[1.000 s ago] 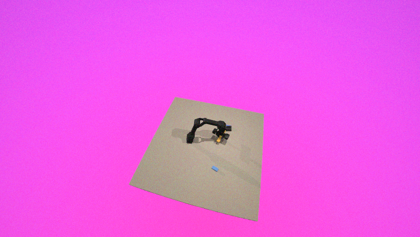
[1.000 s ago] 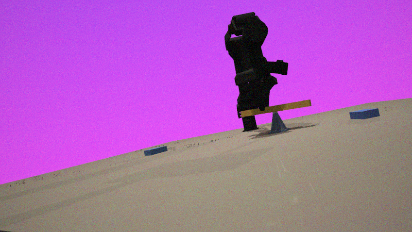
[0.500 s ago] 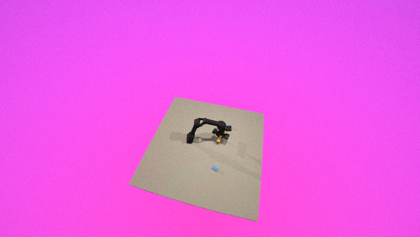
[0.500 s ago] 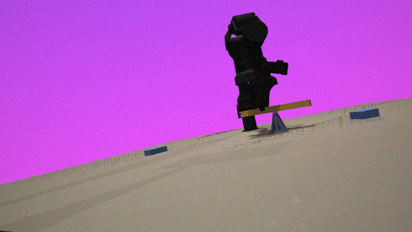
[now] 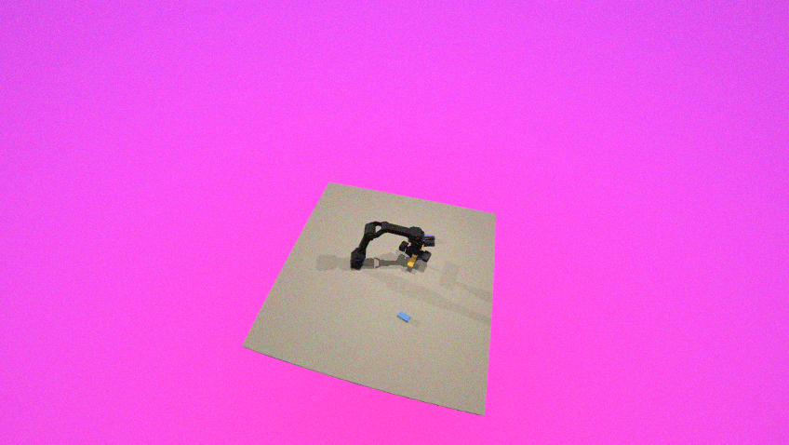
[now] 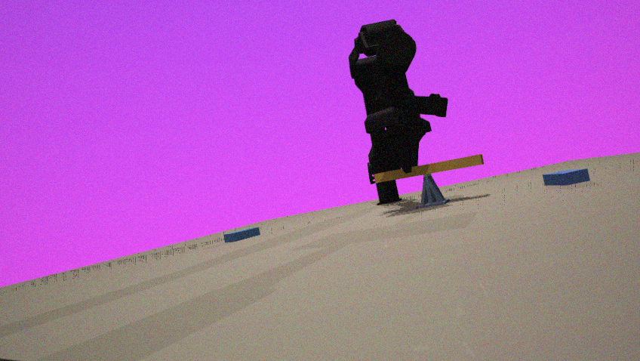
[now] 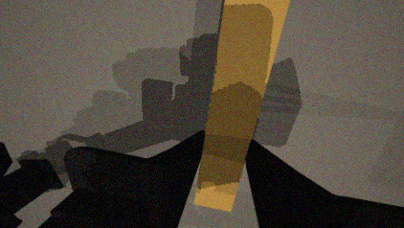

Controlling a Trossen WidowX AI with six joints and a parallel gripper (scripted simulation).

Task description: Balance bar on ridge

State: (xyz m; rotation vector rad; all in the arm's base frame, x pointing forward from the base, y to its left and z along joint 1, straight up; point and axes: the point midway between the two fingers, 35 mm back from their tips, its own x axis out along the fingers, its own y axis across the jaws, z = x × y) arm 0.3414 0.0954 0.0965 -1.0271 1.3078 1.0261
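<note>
The bar is 3 cm to the left of my gripper tip and 1 cm ahead of it. From my gripper tip the other things lie so: grey-blue ridge: 4 cm below, 3 cm to the left, 1 cm ahead; then blue block: 22 cm to the left, 6 cm ahead, 5 cm below.
</note>
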